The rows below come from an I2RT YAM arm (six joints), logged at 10 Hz.
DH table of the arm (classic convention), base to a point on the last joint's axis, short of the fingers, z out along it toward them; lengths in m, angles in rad. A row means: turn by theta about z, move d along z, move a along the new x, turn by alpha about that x. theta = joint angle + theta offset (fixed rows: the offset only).
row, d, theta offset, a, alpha
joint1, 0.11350, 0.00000, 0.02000, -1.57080
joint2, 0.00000, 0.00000, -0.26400, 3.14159
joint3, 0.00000, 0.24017, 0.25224, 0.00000
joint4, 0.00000, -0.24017, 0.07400, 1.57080
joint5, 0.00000, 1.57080, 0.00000, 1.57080
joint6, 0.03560, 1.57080, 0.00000, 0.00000
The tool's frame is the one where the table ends.
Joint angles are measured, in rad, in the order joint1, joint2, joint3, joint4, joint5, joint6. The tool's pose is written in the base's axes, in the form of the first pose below.
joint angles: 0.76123, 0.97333, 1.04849, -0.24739, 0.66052, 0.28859
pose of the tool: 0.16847 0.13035 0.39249 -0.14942 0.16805 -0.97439 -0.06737 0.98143 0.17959
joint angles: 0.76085, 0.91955, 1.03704, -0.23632, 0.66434, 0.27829
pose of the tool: 0.15821 0.12033 0.39968 -0.10989 0.19401 -0.97482 -0.07209 0.97663 0.20250
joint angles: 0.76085, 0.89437, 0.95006, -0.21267, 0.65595, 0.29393
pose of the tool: 0.15763 0.12009 0.37694 -0.14027 0.18345 -0.97297 -0.07261 0.97813 0.19489
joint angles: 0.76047, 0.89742, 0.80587, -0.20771, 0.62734, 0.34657
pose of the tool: 0.16153 0.12483 0.32691 -0.25240 0.13944 -0.95752 -0.07007 0.98433 0.16181
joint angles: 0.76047, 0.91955, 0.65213, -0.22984, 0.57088, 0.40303
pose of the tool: 0.16068 0.12631 0.26701 -0.41042 0.06504 -0.90957 -0.08142 0.99086 0.10759
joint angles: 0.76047, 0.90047, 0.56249, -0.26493, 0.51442, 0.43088
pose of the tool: 0.15227 0.12069 0.23621 -0.50126 0.02500 -0.86494 -0.10682 0.99015 0.09053
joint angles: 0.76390, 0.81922, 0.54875, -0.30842, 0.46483, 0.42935
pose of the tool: 0.14135 0.11330 0.24085 -0.50382 0.03267 -0.86319 -0.15138 0.98048 0.12547
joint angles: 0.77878, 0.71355, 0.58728, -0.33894, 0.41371, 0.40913
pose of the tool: 0.12840 0.10661 0.26714 -0.44707 0.07056 -0.89171 -0.22842 0.95483 0.19007
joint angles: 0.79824, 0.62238, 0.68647, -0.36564, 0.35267, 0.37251
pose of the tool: 0.11261 0.09792 0.31107 -0.35389 0.12626 -0.92673 -0.33610 0.90749 0.25198
